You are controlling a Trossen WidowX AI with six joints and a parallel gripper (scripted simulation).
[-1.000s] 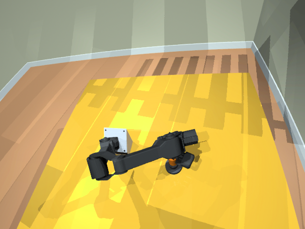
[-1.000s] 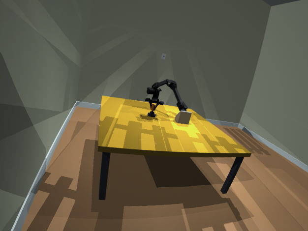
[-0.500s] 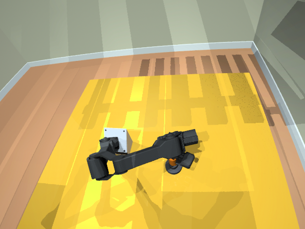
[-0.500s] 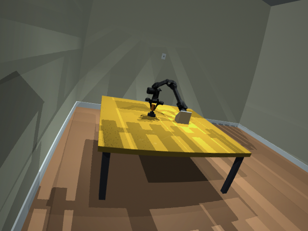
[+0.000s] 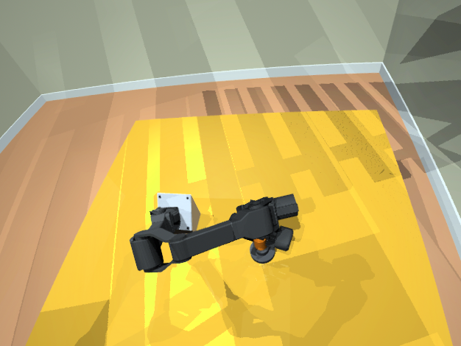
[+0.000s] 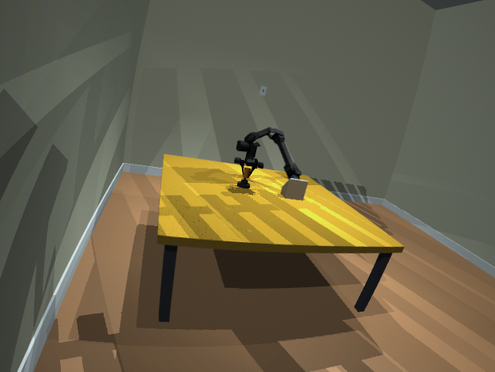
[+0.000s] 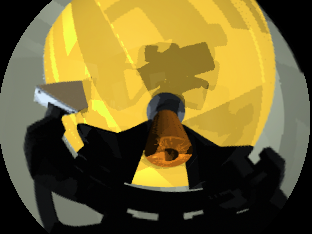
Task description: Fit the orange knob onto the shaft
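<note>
Right now my gripper tip is 2 cm below the orange knob. The rest, counted from my gripper tip: round dark pedestal 4 cm below.
</note>
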